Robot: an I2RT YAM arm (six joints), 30 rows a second.
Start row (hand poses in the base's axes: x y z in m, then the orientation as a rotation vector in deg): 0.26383 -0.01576 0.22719 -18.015 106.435 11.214
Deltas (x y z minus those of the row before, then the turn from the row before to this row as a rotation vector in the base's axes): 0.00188 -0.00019 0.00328 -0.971 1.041 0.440; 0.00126 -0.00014 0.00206 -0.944 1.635 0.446; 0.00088 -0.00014 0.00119 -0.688 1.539 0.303; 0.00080 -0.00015 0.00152 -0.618 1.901 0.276; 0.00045 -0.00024 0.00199 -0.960 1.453 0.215; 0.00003 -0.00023 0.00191 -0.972 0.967 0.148; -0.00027 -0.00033 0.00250 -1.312 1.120 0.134; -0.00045 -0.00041 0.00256 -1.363 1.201 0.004; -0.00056 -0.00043 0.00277 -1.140 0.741 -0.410; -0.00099 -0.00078 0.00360 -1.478 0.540 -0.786; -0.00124 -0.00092 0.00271 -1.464 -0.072 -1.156; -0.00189 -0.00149 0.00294 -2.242 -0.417 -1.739; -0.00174 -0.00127 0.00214 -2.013 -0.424 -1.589; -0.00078 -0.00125 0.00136 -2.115 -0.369 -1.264; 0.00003 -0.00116 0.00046 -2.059 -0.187 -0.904; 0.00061 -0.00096 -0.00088 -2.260 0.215 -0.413; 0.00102 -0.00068 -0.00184 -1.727 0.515 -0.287; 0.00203 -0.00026 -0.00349 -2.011 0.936 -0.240; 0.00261 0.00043 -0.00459 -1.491 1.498 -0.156
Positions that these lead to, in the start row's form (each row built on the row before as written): 0.26571 -0.01595 0.23047 -19.051 107.551 10.814; 0.26697 -0.01609 0.23253 -20.057 109.244 10.556; 0.26785 -0.01623 0.23372 -20.762 110.821 10.422; 0.26865 -0.01638 0.23524 -21.388 112.747 10.411; 0.26910 -0.01662 0.23723 -22.191 114.293 9.924; 0.26913 -0.01685 0.23914 -22.947 115.370 9.268; 0.26886 -0.01718 0.24164 -23.906 116.645 8.290; 0.26841 -0.01759 0.24420 -24.769 118.023 7.189; 0.26785 -0.01802 0.24697 -25.059 118.989 5.948; 0.26686 -0.01880 0.25057 -25.154 119.865 4.076; 0.26562 -0.01972 0.25328 -24.819 120.194 1.852; 0.26373 -0.02121 0.25622 -24.308 120.341 -1.607; 0.26199 -0.02248 0.25836 -23.805 120.379 -4.739; 0.26121 -0.02373 0.25972 -23.701 120.356 -7.778; 0.26124 -0.02489 0.26018 -23.959 120.386 -10.515; 0.26185 -0.02585 0.25930 -24.913 120.652 -13.113; 0.26287 -0.02653 0.25746 -25.740 121.166 -15.029; 0.26490 -0.02679 0.25397 -26.876 122.041 -17.160; 0.26751 -0.02636 0.24938 -27.939 123.448 -18.598
